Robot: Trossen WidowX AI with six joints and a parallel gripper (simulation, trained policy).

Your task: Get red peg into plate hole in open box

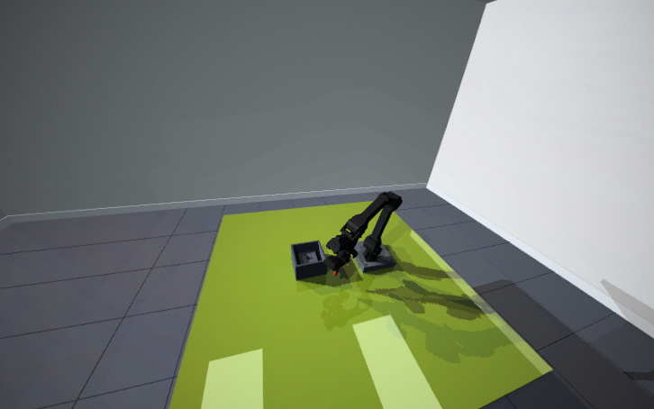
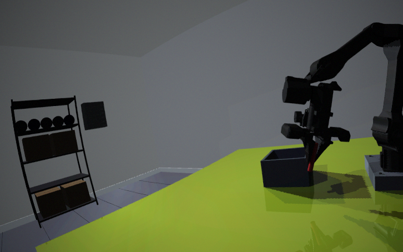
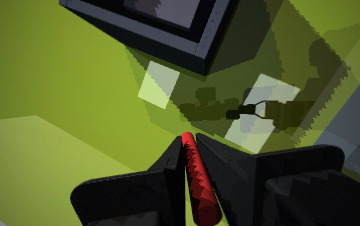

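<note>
Now: gripper tip 12 cm short of the dark box, 13 cm to the left of it and 8 cm above it. The rest, counted from my gripper tip: red peg 1 cm behind, 1 cm to the left, 2 cm above.
</note>
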